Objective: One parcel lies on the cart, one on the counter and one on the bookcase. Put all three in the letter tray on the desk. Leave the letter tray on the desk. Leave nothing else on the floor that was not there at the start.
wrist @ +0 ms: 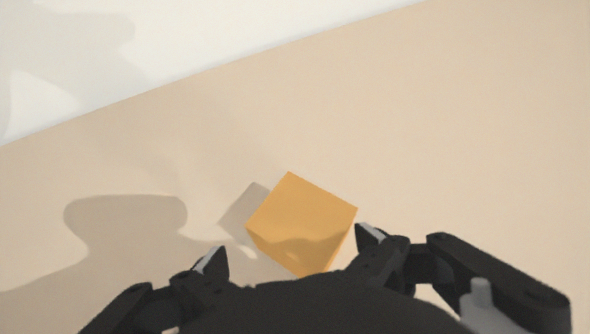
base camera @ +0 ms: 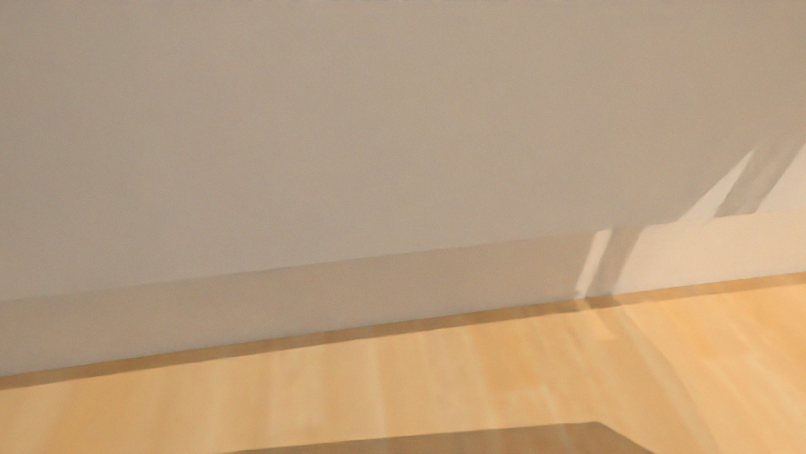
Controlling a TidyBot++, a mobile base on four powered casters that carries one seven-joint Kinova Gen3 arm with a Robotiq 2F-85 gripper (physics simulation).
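Places are measured from the arm's base along level axes (x left, y back, z up), in millimetres.
Where they show: gripper, fingertip midpoint: (wrist: 292, 248).
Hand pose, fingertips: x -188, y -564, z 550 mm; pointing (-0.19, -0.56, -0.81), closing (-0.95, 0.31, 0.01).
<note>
After its pixels a point has its place.
An orange box-shaped parcel (wrist: 302, 215) {x -203, y -576, z 564 mm} rests on a beige surface (wrist: 450, 125) {x -412, y -613, z 514 mm} in the wrist view, turned at an angle to the gripper. Its lower end is hidden behind the dark gripper body. My gripper (wrist: 292, 248) {x -188, y -563, z 550 mm} is open and empty. It is above the parcel, with one fingertip to the left of it and the other close to its right side in the view. Which piece of furniture the surface belongs to cannot be told for certain. The letter tray and the other parcels do not show in either view.
A white wall (wrist: 225, 30) {x -244, y -918, z 541 mm} borders the far edge of the beige surface in the wrist view. Shadows of the arm fall on both. In the base camera view a large pale upright panel (base camera: 338, 140) {x 25, y -278, z -165 mm} with a lower base strip (base camera: 282, 304) {x 96, y -332, z -350 mm} stands close ahead, above the wooden floor (base camera: 338, 389) {x 54, y -278, z -397 mm}.
</note>
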